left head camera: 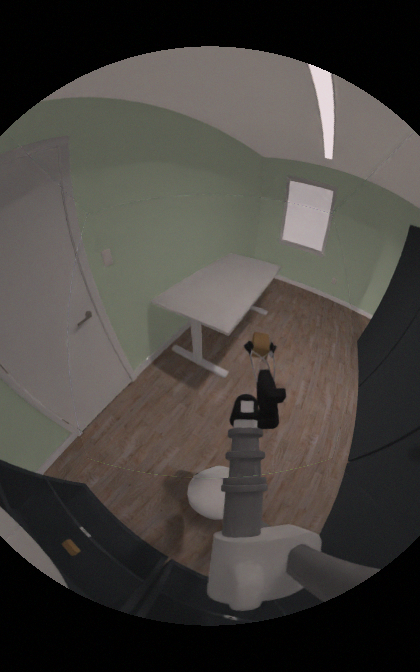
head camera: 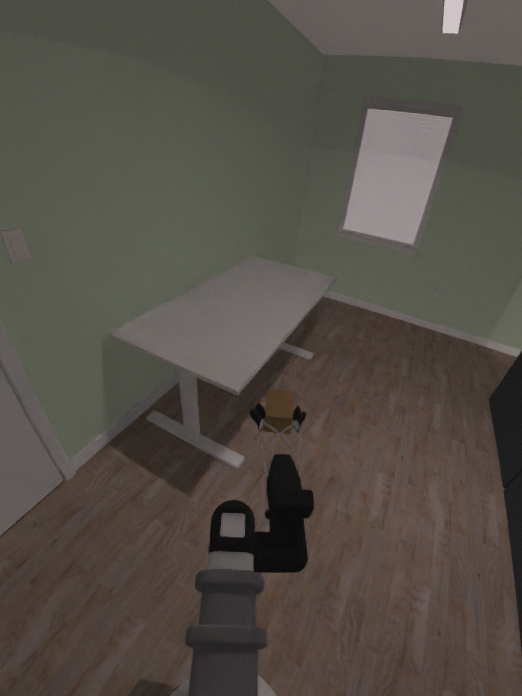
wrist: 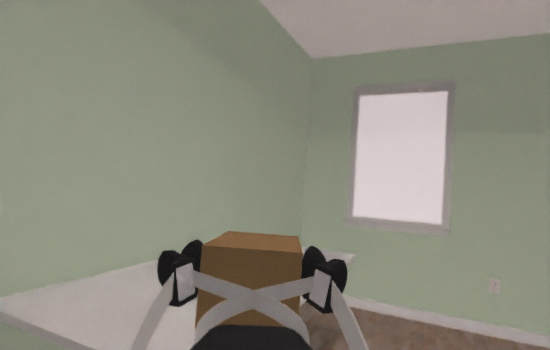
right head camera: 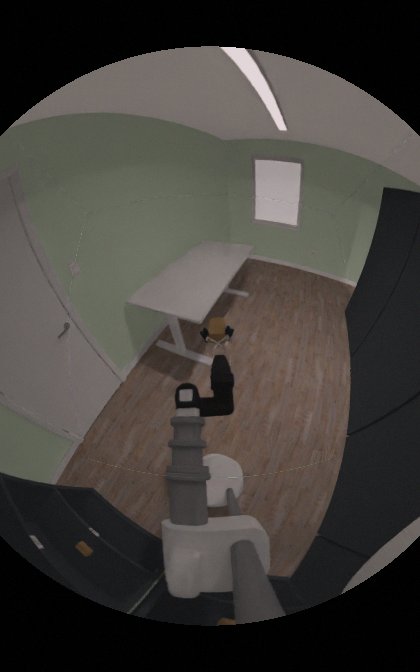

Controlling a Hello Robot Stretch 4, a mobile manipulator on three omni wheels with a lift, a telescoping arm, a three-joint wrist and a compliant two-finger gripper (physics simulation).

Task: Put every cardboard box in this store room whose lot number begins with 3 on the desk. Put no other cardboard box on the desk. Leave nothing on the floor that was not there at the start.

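Frame: origin at the robot's base, x ahead, y right, z down, level; metres.
Where they show: gripper, fingertip midpoint: (head camera: 277, 407) (wrist: 253, 263).
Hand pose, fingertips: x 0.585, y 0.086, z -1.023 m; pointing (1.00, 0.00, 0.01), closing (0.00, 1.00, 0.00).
Observation:
After its pixels a point has its place.
My gripper (head camera: 278, 416) @[y 0.086, x 0.585, z -1.023 m] (left head camera: 260, 347) (right head camera: 217, 332) (wrist: 253, 263) @[y 0.086, x 0.585, z -1.023 m] is shut on a brown cardboard box (head camera: 279, 403) @[y 0.088, x 0.579, z -1.041 m] (left head camera: 261, 343) (right head camera: 217, 325) (wrist: 250, 262) @[y 0.084, x 0.536, z -1.035 m], with one fingertip on each side of it. No lot number shows on the faces in view. The box is in the air, to the right of the near end of the white desk (head camera: 224, 320) @[y -0.120, x 1.529, z -0.692 m] (left head camera: 220, 292) (right head camera: 192, 280) (wrist: 100, 305) @[y -0.359, x 1.357, z -0.692 m] in the head view. No box shows on the desk top. Another cardboard box (left head camera: 71, 547) (right head camera: 84, 548) sits on a dark shelf unit at the lower left. Part of a further box (right head camera: 227, 621) shows at the bottom edge.
Dark shelving (head camera: 508, 427) @[y 1.853, x 1.316, z -0.135 m] (left head camera: 390, 400) (right head camera: 385, 390) stands along the right side. A dark shelf unit with white labels is at the lower left of both side head views. A door (left head camera: 35, 280) (right head camera: 30, 320) is at the left. The desk's foot (head camera: 216, 449) reaches out over the floor.

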